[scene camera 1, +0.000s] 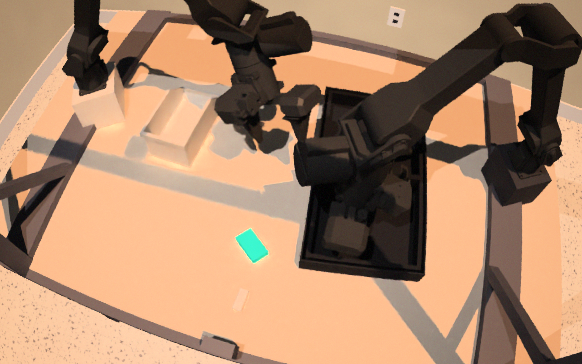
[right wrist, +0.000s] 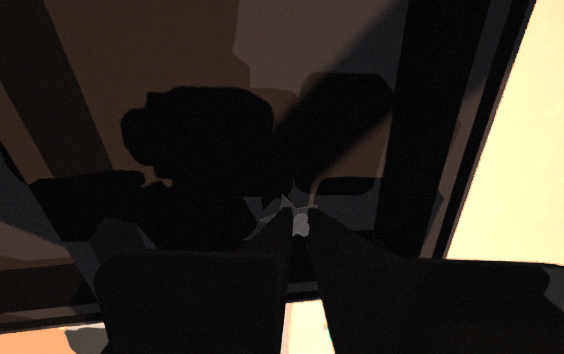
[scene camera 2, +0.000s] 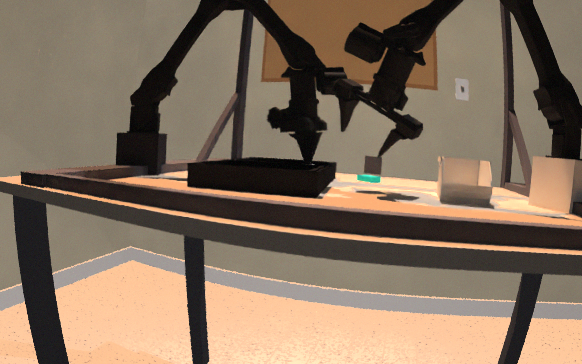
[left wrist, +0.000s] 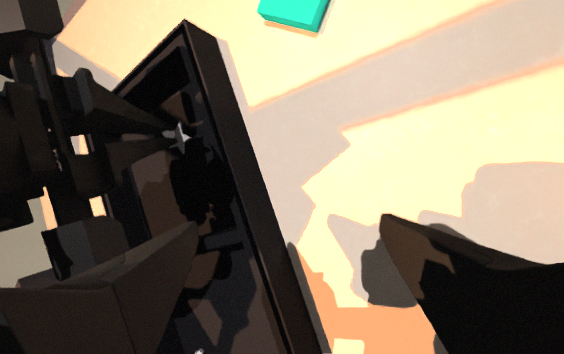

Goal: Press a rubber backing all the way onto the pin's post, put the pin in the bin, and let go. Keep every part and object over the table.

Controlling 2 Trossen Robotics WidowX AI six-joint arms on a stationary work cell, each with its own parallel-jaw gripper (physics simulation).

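Places are measured from the left arm's base along level axes (x right, y back, z down), in metres.
Pixels of known places: left gripper, fingertip midpoint: (scene camera 1: 281, 143) (scene camera 2: 360, 143) (left wrist: 289, 226); right gripper, fingertip midpoint: (scene camera 1: 341, 220) (right wrist: 299, 216) (scene camera 2: 308, 163) (left wrist: 173, 135); left arm's base at its link origin: (scene camera 1: 93, 82); right arm's base at its link origin: (scene camera 1: 524, 163).
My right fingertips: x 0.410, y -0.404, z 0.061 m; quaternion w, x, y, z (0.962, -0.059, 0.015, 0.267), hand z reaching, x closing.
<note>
For each thing: its top centre in the pictures, then the offset to it from my right fingertips. "*": a spot on its surface instead.
- small grey rubber backing at its top centre: (right wrist: 303, 233) dy +0.001, dx +0.000, dz -0.012 m
- black tray at its top centre: (right wrist: 15, 142) (left wrist: 172, 252) (scene camera 1: 372, 170) (scene camera 2: 276, 162) dy -0.087, dx -0.076, dz -0.004 m
- grey star-shaped pin at its top centre: (right wrist: 295, 230) (left wrist: 169, 137) dy +0.001, dx -0.004, dz -0.007 m
- open white bin at a spot on its surface: (scene camera 2: 465, 195) * dy +0.179, dx -0.344, dz +0.020 m
- teal block at its top centre: (scene camera 1: 251, 244) (scene camera 2: 368, 175) dy +0.151, dx -0.009, dz +0.021 m
- small pale flat piece at its top centre: (scene camera 1: 240, 299) dy +0.194, dx +0.079, dz +0.027 m
- tiny light thing at a spot on its surface: (left wrist: 199, 351) * dy -0.187, dx -0.168, dz +0.024 m
My right gripper (scene camera 2: 309, 161) (left wrist: 173, 135) (right wrist: 299, 216) is shut on a small grey rubber backing (right wrist: 301, 225) inside the black tray (scene camera 1: 364, 272) (scene camera 2: 250, 176) (left wrist: 245, 165). A grey star-shaped pin (left wrist: 181, 137) (right wrist: 288, 203) is right at the fingertips, against the backing. How far the backing sits on the post cannot be told. In scene camera 1 the right fingertips are hidden. My left gripper (scene camera 1: 280, 142) (scene camera 2: 362, 143) (left wrist: 289, 226) is open and empty, above the table beside the tray. The open white bin (scene camera 1: 167, 149) (scene camera 2: 465, 195) stands apart from both grippers.
A teal block (scene camera 1: 251, 245) (scene camera 2: 368, 178) (left wrist: 294, 12) lies on the table beside the tray. A small pale flat piece (scene camera 1: 240, 300) lies nearer the front edge. A tiny light thing (left wrist: 199, 351) shows in the tray. The tray's raised walls surround the right fingers.
</note>
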